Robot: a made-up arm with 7 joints.
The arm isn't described. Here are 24 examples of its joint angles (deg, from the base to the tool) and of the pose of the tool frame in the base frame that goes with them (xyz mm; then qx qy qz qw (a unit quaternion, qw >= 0)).
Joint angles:
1: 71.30 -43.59 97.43 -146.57 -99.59 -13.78 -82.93
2: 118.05 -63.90 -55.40 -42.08 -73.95 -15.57 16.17
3: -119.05 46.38 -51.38 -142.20 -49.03 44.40 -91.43
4: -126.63 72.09 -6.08 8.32 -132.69 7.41 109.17
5: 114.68 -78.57 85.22 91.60 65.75 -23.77 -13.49
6: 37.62 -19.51 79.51 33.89 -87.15 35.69 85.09
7: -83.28 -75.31 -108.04 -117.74 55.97 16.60 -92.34
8: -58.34 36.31 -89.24 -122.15 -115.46 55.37 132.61
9: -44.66 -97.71 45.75 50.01 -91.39 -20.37 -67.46
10: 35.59 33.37 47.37 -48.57 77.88 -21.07 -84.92
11: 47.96 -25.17 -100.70 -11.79 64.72 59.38 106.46
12: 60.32 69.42 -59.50 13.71 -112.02 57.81 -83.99
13: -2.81 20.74 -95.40 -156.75 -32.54 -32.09 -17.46
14: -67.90 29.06 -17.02 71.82 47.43 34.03 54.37
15: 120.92 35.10 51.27 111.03 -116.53 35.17 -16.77
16: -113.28 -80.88 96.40 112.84 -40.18 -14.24 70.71
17: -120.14 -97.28 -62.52 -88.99 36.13 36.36 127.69
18: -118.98 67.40 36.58 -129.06 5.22 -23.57 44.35
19: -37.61 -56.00 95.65 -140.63 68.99 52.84 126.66
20: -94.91 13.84 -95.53 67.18 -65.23 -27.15 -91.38
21: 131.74 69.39 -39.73 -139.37 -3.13 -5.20 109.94
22: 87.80 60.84 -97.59 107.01 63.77 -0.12 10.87
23: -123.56 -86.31 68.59 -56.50 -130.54 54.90 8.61
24: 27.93 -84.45 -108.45 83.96 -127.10 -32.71 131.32
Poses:
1: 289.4 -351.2 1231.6 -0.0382 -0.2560 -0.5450 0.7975
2: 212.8 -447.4 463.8 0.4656 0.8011 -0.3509 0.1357
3: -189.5 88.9 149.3 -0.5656 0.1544 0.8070 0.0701
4: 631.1 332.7 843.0 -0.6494 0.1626 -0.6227 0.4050
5: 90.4 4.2 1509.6 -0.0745 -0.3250 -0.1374 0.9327
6: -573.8 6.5 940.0 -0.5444 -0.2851 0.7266 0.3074
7: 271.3 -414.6 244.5 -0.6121 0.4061 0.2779 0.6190
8: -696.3 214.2 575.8 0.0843 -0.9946 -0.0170 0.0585
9: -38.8 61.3 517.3 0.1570 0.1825 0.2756 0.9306
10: -111.5 406.7 1472.5 0.5532 0.1034 0.2792 0.7780
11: 676.0 -452.2 1128.3 0.9323 0.0066 0.3603 0.0303
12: 281.6 623.8 593.6 0.5776 0.6024 -0.3349 0.4373
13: -260.3 -228.6 1166.6 0.6807 -0.4316 0.3154 0.5008
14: 287.6 480.7 676.4 0.7191 0.4008 0.3827 0.4192
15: 109.3 -37.1 843.2 -0.7360 0.5212 0.3966 0.1711
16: 309.1 7.6 570.4 -0.2249 0.3417 0.8895 0.2036
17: 700.5 -665.1 847.5 0.4684 0.0521 -0.2766 0.8375
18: 109.0 537.1 618.7 -0.2240 -0.6263 -0.3527 0.6581
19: 63.1 -378.3 908.8 0.1004 -0.3654 -0.1713 0.9094
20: -111.3 -234.3 791.3 0.9020 -0.1096 -0.2432 0.3394
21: 593.7 399.7 677.0 -0.4574 0.5641 0.1575 0.6692
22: 369.5 177.2 564.8 0.9071 0.1821 -0.3777 0.0371
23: 426.7 -561.2 185.0 -0.8685 0.1824 0.4466 0.1141
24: -35.9 -117.6 588.5 0.3643 0.1581 0.8605 0.3191
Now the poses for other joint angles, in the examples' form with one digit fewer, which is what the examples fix.
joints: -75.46 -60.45 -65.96 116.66 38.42 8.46 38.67
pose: 354 -32 959 -0.638 -0.373 -0.515 0.434
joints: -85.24 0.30 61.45 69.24 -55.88 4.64 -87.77
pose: 294 184 429 -0.301 -0.441 -0.188 0.824
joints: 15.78 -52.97 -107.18 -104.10 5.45 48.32 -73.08
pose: -385 -613 884 0.454 -0.836 -0.233 0.201
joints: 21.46 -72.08 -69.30 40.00 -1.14 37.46 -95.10
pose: 557 -391 662 0.862 0.277 -0.145 0.399
